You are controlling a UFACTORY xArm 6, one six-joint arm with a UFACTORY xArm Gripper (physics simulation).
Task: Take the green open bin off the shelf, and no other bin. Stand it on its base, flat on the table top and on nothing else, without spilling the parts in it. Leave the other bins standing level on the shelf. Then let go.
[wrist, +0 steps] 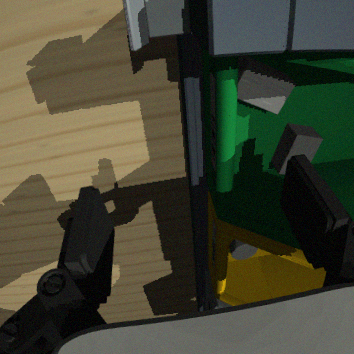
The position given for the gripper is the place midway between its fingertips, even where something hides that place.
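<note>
The gripper (195, 193) is visible, and so is a green open bin (240, 138).
</note>
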